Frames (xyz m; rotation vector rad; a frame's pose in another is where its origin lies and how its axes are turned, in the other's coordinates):
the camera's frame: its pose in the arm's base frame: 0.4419 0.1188 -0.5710 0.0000 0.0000 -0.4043
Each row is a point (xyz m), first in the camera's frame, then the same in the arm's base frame.
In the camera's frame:
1: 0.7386 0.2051 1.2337
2: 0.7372 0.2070 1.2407
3: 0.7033 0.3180 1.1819
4: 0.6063 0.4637 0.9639
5: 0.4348 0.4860 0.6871
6: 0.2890 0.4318 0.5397
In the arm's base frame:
1: 1.2016 0.0168 0.6627
2: 1.2011 0.0191 0.6697
3: 1.2136 0.1345 0.6109
4: 1.1817 0.3066 0.3929
5: 1.0328 0.3946 0.1161
6: 0.8775 0.4021 -0.0313

